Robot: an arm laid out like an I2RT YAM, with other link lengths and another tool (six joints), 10 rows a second.
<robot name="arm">
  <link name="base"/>
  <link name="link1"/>
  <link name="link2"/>
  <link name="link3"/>
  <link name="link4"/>
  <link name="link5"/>
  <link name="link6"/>
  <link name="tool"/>
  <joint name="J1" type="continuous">
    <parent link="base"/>
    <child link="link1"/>
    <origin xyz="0 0 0.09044" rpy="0 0 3.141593"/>
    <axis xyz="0 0 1"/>
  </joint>
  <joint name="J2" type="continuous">
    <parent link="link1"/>
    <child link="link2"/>
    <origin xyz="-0.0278 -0.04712 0.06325" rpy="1.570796 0 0"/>
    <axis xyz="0 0 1"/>
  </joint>
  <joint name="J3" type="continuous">
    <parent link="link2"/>
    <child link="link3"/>
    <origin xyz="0.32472 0 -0.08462" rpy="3.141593 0 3.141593"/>
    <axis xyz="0 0 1"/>
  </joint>
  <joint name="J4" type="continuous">
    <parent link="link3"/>
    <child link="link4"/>
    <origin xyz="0.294 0.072 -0.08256" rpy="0 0 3.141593"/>
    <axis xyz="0 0 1"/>
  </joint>
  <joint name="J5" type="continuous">
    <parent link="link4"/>
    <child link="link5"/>
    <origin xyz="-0.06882 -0.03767 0.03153" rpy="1.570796 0 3.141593"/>
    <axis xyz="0 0 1"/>
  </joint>
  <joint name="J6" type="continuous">
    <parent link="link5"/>
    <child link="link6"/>
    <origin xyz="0.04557 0 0.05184" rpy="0 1.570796 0"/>
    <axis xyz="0 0 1"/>
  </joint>
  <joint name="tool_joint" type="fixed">
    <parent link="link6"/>
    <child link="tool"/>
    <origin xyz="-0.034 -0.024 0.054" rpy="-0.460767 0 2.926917"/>
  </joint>
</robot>
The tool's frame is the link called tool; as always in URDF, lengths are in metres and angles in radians. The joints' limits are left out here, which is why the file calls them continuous.
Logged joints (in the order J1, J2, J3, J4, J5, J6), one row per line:
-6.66 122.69 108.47 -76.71 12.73 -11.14
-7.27 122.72 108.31 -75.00 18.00 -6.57
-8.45 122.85 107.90 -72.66 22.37 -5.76
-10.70 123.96 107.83 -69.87 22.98 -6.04
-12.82 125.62 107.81 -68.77 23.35 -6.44
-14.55 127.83 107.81 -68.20 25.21 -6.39
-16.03 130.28 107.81 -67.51 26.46 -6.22
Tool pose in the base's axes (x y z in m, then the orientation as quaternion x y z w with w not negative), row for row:
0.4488 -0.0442 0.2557 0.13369 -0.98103 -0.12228 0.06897
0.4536 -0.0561 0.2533 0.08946 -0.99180 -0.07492 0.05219
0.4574 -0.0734 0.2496 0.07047 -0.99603 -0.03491 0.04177
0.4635 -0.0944 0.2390 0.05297 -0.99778 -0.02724 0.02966
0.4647 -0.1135 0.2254 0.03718 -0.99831 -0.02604 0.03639
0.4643 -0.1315 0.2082 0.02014 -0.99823 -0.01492 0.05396
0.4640 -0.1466 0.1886 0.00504 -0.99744 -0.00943 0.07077
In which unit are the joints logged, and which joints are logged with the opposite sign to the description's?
The joints are logged in degrees. Opposite sign: none.
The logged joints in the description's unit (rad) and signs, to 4 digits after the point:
-0.1162 2.1413 1.8932 -1.3388 0.2222 -0.1944
-0.1269 2.1419 1.8904 -1.3090 0.3142 -0.1147
-0.1475 2.1441 1.8832 -1.2682 0.3904 -0.1005
-0.1868 2.1635 1.8820 -1.2195 0.4011 -0.1054
-0.2238 2.1925 1.8816 -1.2003 0.4075 -0.1124
-0.2539 2.2311 1.8816 -1.1903 0.4400 -0.1115
-0.2798 2.2738 1.8816 -1.1783 0.4618 -0.1086

